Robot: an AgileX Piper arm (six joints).
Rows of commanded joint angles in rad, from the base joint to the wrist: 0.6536, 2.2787, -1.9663, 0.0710, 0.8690, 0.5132; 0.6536, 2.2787, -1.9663, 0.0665, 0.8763, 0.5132; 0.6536, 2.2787, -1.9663, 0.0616, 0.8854, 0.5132; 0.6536, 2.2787, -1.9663, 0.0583, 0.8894, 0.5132; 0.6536, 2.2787, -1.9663, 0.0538, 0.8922, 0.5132; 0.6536, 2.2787, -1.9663, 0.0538, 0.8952, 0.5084; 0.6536, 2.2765, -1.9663, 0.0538, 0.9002, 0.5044; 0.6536, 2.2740, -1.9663, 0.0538, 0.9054, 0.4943; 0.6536, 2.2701, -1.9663, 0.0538, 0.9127, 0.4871; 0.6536, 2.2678, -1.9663, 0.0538, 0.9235, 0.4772; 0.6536, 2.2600, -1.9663, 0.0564, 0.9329, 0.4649; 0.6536, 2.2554, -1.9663, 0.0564, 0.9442, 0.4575
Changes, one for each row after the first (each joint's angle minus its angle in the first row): 0.0000, 0.0000, 0.0000, -0.0045, 0.0073, 0.0000; 0.0000, 0.0000, 0.0000, -0.0094, 0.0164, 0.0000; 0.0000, 0.0000, 0.0000, -0.0127, 0.0204, 0.0000; 0.0000, 0.0000, 0.0000, -0.0172, 0.0232, 0.0000; 0.0000, 0.0000, 0.0000, -0.0172, 0.0262, -0.0048; 0.0000, -0.0022, 0.0000, -0.0172, 0.0312, -0.0088; 0.0000, -0.0047, 0.0000, -0.0172, 0.0364, -0.0189; 0.0000, -0.0086, 0.0000, -0.0172, 0.0437, -0.0261; 0.0000, -0.0109, 0.0000, -0.0172, 0.0545, -0.0360; 0.0000, -0.0187, 0.0000, -0.0146, 0.0639, -0.0483; 0.0000, -0.0233, 0.0000, -0.0146, 0.0752, -0.0557
